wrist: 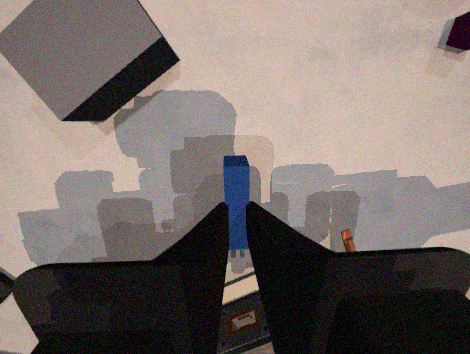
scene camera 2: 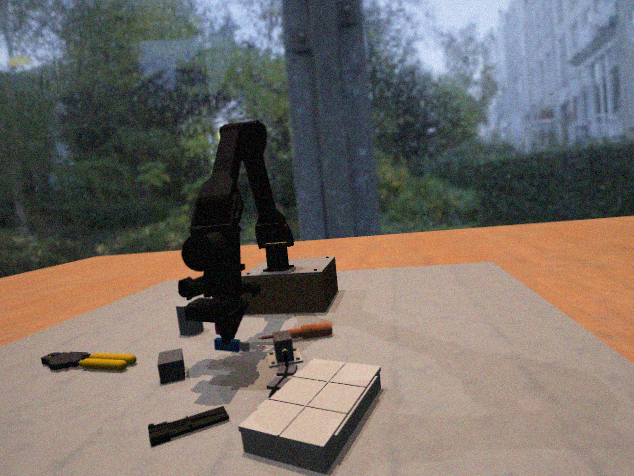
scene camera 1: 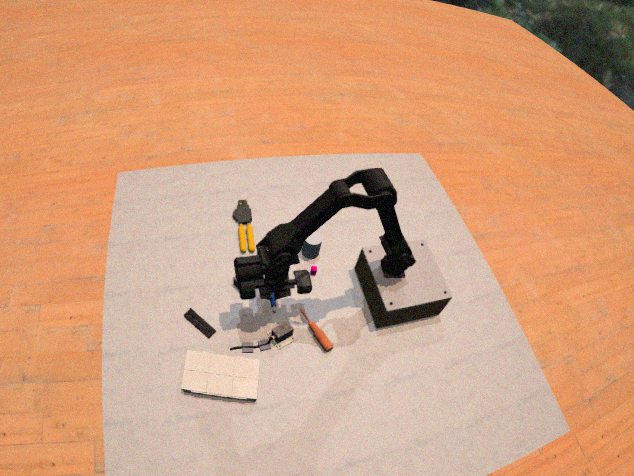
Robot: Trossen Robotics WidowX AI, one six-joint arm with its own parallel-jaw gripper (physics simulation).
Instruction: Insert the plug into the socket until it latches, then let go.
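Places are measured from the arm's base along level axes (x back, y right, z up), in centimetres.
Pixels of known places: gripper, fingertip midpoint: (wrist: 236,209) (scene camera 2: 228,342) (scene camera 1: 272,298); arm's base, link origin: (scene camera 2: 278,268) (scene camera 1: 392,268).
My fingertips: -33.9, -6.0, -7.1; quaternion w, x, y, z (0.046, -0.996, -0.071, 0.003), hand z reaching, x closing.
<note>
Ahead of a thing's pixels: the offset from my fingertips to its top centre, as dx, dy, dz. "pt": to the spot under its first point.
The blue plug {+0.1, -0.7, +0.9} (scene camera 1: 273,300) (scene camera 2: 226,344) (wrist: 236,182) is held between the fingertips of my gripper (scene camera 2: 228,339) (wrist: 236,209), which is shut on it above the mat. Its pale metal tip points toward the socket, to the right in the scene camera 2 view and down in the wrist view. The socket {+2.1, -10.3, +1.1} (scene camera 1: 282,332) (scene camera 2: 283,346) (wrist: 243,320) is a dark housing on a light base plate. Its orange-rimmed opening shows in the wrist view, below the plug tip. The plug and socket are apart, with a visible gap between them.
An orange screwdriver {+11.4, -8.3, -0.7} (scene camera 1: 320,336) (scene camera 2: 313,330) (wrist: 347,240) lies near the socket. A cable with clips {pt -7.0, -13.9, -2.9} (scene camera 1: 247,347) trails behind it, near the tiled box {-13.8, -23.2, +0.2} (scene camera 1: 220,375) (scene camera 2: 312,399). Also present: grey block {-7.7, +7.1, +0.2} (scene camera 2: 171,365) (wrist: 85,55), black bar {-20.3, -7.2, -1.8} (scene camera 1: 199,322) (scene camera 2: 188,426), pliers {pt -7.5, +23.5, -1.8} (scene camera 1: 246,236) (scene camera 2: 104,361), cylinder {+12.3, +19.4, +3.7} (scene camera 1: 311,250), magenta cube {+12.6, +11.3, -0.9} (scene camera 1: 313,270).
</note>
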